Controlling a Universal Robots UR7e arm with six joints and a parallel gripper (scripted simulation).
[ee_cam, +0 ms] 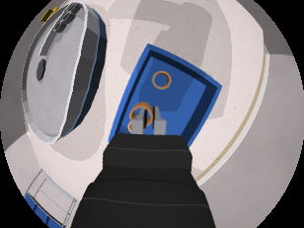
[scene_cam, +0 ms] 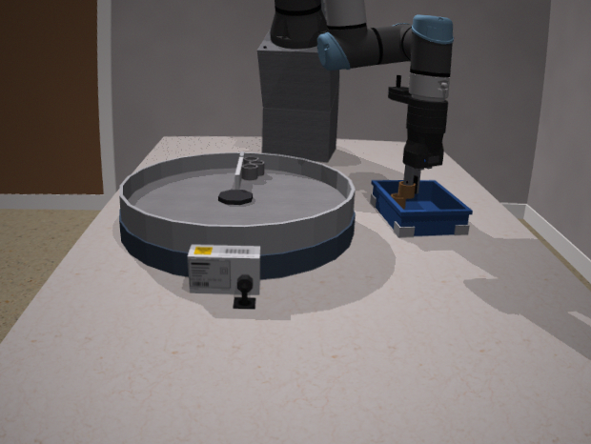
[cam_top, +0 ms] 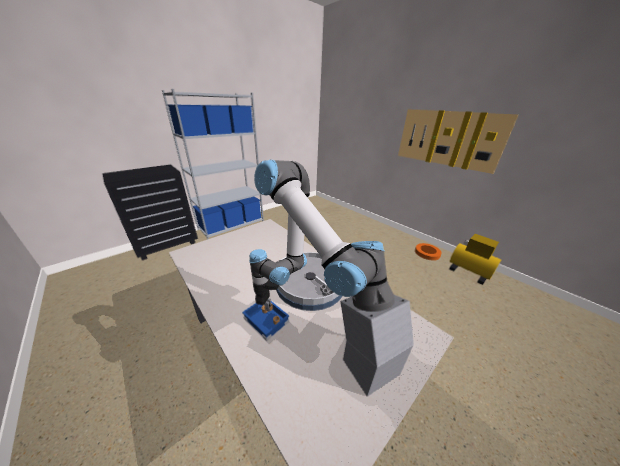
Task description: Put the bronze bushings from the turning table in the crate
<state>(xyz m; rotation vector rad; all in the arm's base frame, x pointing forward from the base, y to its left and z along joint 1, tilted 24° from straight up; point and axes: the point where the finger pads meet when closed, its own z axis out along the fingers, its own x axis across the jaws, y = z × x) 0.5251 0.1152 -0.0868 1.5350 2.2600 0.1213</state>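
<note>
My gripper is now 2 cm to the right of the blue crate and 5 cm above it. Also, from my hand: grey turning table: 1 cm behind, 34 cm to the right, 2 cm below.
</note>
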